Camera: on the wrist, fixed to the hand. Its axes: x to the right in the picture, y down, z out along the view.
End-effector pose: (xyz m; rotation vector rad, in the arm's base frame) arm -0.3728 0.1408 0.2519 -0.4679 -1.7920 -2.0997
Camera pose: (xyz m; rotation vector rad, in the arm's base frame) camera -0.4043 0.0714 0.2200 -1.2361 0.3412 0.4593
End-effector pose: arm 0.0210 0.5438 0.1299 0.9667 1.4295 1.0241
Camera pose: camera -0.0553 0.5437 0.0981 -1.4184 0.8952 -1.2525
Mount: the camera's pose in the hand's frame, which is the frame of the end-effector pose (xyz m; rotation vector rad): 0.0164 -0.0323 -0.0743 -0.1483 -0.1838 -3.0722
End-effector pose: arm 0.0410 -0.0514 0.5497 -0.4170 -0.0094 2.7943
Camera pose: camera 0.0572 -0.0186 0.4756 0.1000 -0.4074 -0.2403
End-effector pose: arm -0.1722 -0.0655 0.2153 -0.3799 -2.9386 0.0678
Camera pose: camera -0.1824 -0.0909 0.2933 -2.9956 0.5008 0.3913
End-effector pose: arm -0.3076 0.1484 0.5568 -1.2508 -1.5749 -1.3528
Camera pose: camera -0.3489 0.0800 0.5779 -1.2763 1.1636 0.8598
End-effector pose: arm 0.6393 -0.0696 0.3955 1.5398 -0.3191 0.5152
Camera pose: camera 0.6606 0.0074 0.3744 0.3854 1.6869 -1.9243
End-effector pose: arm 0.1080 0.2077 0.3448 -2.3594 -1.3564 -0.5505
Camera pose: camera 0.0761 0.1985 0.4205 -1.1748 2.3017 0.4340
